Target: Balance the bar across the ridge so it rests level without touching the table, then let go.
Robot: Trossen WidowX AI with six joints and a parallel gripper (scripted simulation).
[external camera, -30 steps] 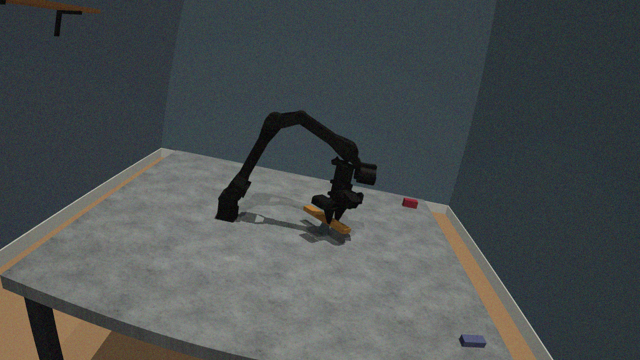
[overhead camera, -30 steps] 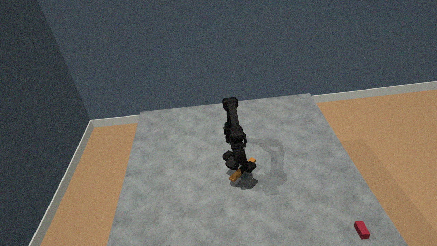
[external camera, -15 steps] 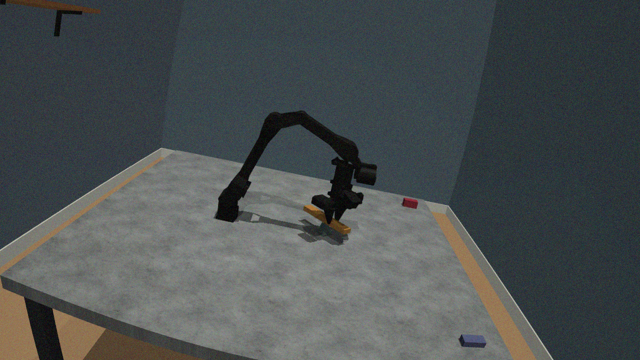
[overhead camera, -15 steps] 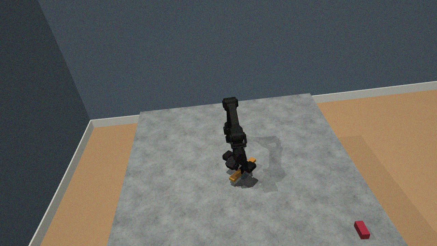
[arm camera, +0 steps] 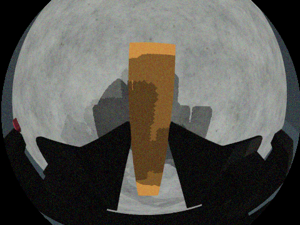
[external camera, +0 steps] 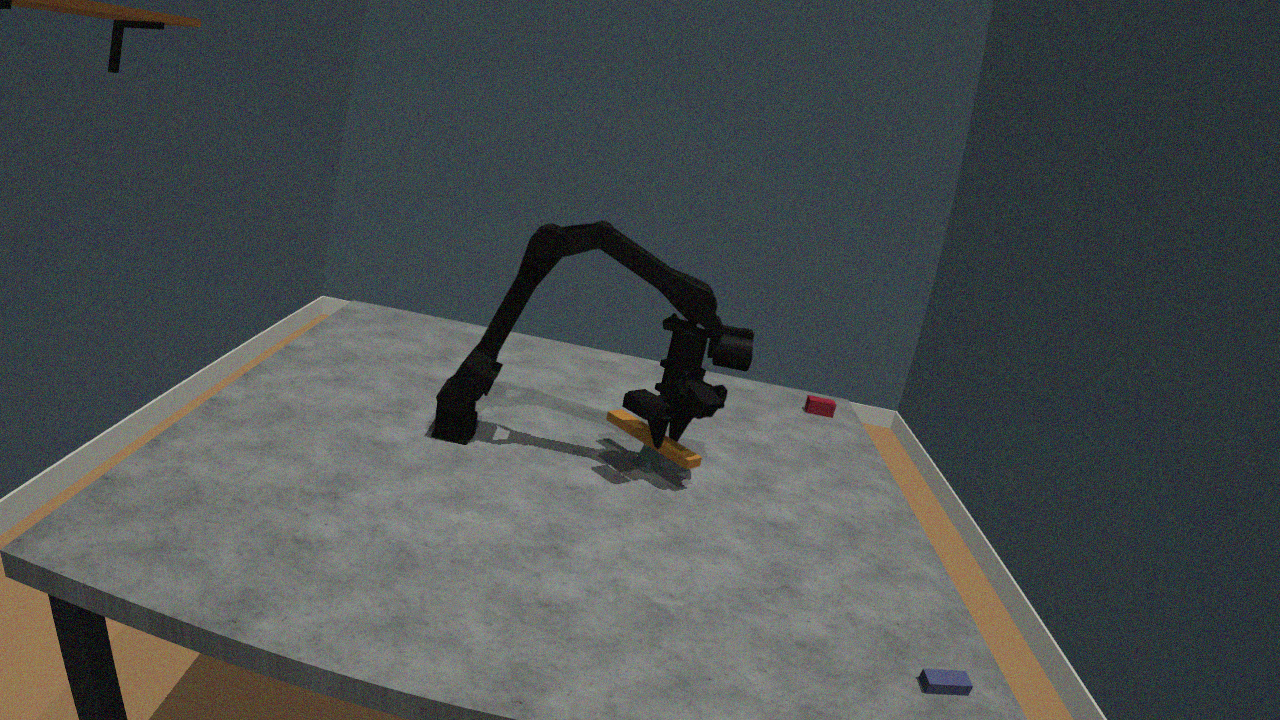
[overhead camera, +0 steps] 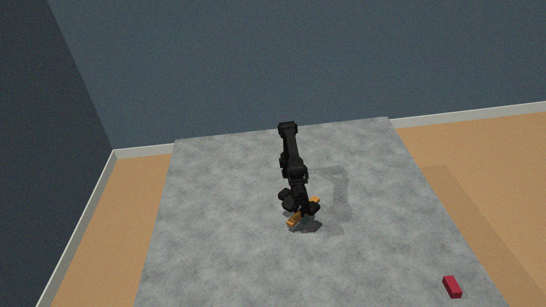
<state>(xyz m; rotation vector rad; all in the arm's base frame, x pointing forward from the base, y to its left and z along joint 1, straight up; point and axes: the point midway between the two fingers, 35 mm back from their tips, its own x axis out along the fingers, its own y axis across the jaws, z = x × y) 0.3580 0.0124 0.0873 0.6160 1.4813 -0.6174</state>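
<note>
The orange bar lies 2 cm behind my gripper tip and 2 cm to the left of it. The rest, counted from my gripper tip: red block: 38 cm ahead, 49 cm to the left, 4 cm below; blue-grey block: 38 cm ahead, 51 cm to the right, 4 cm below.
</note>
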